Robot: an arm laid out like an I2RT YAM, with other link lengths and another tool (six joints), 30 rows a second.
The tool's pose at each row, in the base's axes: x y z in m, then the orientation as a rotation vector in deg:
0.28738 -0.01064 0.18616 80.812 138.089 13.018
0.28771 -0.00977 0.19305 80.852 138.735 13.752
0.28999 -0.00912 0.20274 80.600 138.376 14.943
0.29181 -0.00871 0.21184 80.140 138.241 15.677
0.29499 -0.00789 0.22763 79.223 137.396 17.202
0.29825 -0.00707 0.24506 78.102 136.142 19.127
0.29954 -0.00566 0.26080 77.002 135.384 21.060
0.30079 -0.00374 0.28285 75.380 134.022 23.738
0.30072 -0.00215 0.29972 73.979 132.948 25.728
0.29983 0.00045 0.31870 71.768 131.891 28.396
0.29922 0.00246 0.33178 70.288 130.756 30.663
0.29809 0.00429 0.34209 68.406 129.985 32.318
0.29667 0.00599 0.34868 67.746 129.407 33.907
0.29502 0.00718 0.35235 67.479 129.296 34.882
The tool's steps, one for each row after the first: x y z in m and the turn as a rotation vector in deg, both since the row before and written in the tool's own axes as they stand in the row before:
-0.00082 0.00279 -0.00632 -0.113 0.813 -0.068
-0.00236 0.00513 -0.00822 -0.907 0.137 0.087
-0.00222 0.00459 -0.00777 -0.623 0.059 -0.164
-0.00378 0.00816 -0.01339 -1.533 -0.287 -0.163
-0.00423 0.00915 -0.01461 -2.011 -0.469 -0.130
-0.00261 0.00777 -0.01358 -1.786 -0.045 -0.239
-0.00351 0.01100 -0.01893 -2.652 -0.282 -0.315
-0.00222 0.00837 -0.01457 -2.070 -0.267 -0.347
-0.00156 0.00982 -0.01640 -2.716 -0.076 -0.770
-0.00100 0.00740 -0.01094 -2.277 -0.120 -0.329
-0.00033 0.00587 -0.00874 -1.921 -0.157 -0.801
0.00051 0.00377 -0.00582 -1.358 0.194 0.002
0.00091 0.00178 -0.00369 -0.666 0.341 0.059

